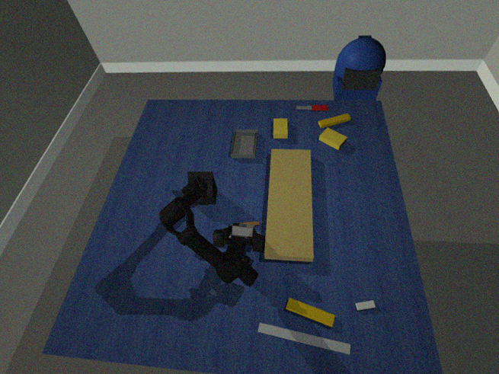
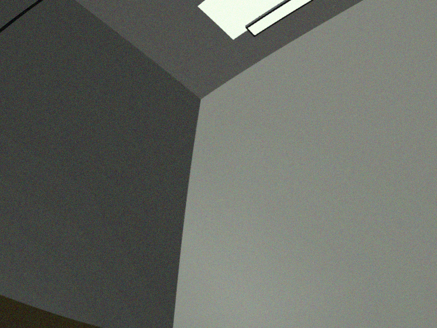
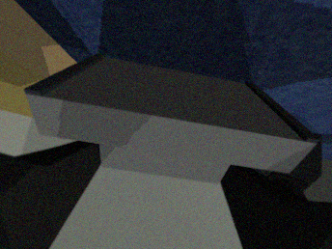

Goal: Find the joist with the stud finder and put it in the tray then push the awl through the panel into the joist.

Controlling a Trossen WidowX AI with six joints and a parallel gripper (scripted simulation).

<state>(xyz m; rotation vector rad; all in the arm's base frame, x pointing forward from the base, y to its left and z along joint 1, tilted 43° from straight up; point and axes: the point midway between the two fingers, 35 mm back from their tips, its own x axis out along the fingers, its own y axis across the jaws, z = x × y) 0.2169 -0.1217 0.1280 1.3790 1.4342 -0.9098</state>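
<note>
The stud finder lies 2 cm behind my gripper tip and 1 cm below it. The rest, counted from my gripper tip: square light 3 cm behind, 1 cm to the left; orange-handled awl 5 cm below, 4 cm to the left, 2 cm behind; grey tray 47 cm to the left, 9 cm behind, 5 cm below.
</note>
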